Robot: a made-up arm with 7 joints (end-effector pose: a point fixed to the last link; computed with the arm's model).
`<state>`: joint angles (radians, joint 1 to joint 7).
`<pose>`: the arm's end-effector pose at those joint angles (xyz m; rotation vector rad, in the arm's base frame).
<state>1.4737 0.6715 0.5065 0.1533 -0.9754 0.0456 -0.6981</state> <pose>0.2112 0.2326 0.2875 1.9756 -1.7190 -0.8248</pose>
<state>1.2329 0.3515 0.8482 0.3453 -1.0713 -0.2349 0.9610</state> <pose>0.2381 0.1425 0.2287 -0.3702 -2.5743 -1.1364</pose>
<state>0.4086 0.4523 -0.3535 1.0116 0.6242 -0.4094 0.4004</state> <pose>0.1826 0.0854 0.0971 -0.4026 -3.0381 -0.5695</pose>
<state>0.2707 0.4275 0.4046 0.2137 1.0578 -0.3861 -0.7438</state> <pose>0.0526 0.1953 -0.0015 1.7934 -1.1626 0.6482</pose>
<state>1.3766 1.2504 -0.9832 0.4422 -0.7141 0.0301 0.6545</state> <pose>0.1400 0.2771 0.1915 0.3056 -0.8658 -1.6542</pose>
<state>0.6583 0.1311 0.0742 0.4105 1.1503 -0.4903 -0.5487</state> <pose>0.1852 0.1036 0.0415 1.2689 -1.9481 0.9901</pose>
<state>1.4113 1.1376 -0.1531 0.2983 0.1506 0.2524 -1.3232</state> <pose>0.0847 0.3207 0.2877 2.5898 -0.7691 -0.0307</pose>
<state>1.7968 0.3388 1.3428 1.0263 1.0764 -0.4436 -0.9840</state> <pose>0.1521 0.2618 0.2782 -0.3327 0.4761 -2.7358</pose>
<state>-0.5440 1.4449 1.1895 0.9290 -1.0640 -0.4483 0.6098</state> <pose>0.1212 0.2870 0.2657 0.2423 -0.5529 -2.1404</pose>
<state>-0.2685 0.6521 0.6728 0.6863 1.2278 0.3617 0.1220</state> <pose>0.0219 0.2885 0.0486 0.9408 -1.9286 0.7859</pose>
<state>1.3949 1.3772 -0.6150 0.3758 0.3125 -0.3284 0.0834</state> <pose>0.0735 0.3066 0.2734 1.6143 -2.1280 -1.2656</pose>
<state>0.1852 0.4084 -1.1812 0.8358 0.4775 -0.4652 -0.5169</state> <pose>0.0766 0.0307 -0.0119 -0.1911 -2.3825 -0.9942</pose>
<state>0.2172 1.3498 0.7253 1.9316 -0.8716 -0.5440 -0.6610</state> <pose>0.1027 0.1220 0.3511 -1.0252 0.2555 1.5601</pose>
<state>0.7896 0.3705 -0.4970 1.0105 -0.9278 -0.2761 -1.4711</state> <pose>0.2104 0.0132 0.1785 -1.3688 1.4527 0.9572</pose>
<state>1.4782 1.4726 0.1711 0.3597 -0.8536 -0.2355 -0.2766</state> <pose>0.0205 0.3235 0.3235 2.2086 -1.1505 -1.2737</pose>
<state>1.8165 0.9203 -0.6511 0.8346 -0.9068 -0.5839 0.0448</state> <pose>0.1783 0.1562 0.3499 -1.0408 0.9866 2.3015</pose>
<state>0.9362 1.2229 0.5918 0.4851 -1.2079 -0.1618 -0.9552</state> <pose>0.0909 0.3074 0.3056 2.5082 -0.5256 -1.6051</pose>
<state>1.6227 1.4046 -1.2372 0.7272 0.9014 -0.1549 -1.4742</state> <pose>0.0737 0.3046 0.2841 -2.8118 1.1892 0.1334</pose>
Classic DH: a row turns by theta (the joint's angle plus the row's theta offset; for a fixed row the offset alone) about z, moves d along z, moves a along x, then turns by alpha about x. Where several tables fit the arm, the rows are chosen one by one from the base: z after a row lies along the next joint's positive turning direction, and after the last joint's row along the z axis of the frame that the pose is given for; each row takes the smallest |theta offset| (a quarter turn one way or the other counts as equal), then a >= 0, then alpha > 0; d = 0 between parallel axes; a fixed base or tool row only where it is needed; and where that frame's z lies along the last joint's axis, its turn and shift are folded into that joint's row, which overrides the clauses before.
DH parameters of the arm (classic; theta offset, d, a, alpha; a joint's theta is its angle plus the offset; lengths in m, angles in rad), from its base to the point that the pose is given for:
base (fixed): 0 0.2324 -0.0202 1.5708
joint 1: 1.5708 -0.0318 0.0177 1.5708
joint 2: -1.5708 -0.008 0.0164 -1.5708
joint 3: -1.5708 -0.1433 0.0262 1.5708
joint 4: 0 0.0352 -0.0298 -1.5708
joint 5: 0 -0.1631 0.0014 -1.5708
joint 6: -1.5708 0.0221 0.0165 1.5708
joint 7: -0.7096 0.016 -0.0124 -0.4555
tool (fixed): 0.5929 -0.0598 0 0

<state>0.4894 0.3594 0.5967 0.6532 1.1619 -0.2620 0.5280</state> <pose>0.1522 0.1999 0.0848 -0.7455 2.6743 -0.9940</pose>
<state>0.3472 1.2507 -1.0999 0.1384 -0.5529 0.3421 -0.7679</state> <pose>0.0261 0.3234 0.1037 0.4927 0.3385 -2.4417</pose>
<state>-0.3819 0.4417 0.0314 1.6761 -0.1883 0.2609 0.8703</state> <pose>0.1119 0.0585 0.0718 -0.9650 -1.9096 -1.0087</pose>
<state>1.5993 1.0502 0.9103 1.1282 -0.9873 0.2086 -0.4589</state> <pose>-0.0566 0.2860 0.3847 -2.9850 0.9261 -0.1240</pose>
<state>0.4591 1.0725 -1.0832 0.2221 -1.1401 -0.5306 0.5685</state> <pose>0.0095 0.2599 0.0641 -1.2421 0.1018 -1.6386</pose>
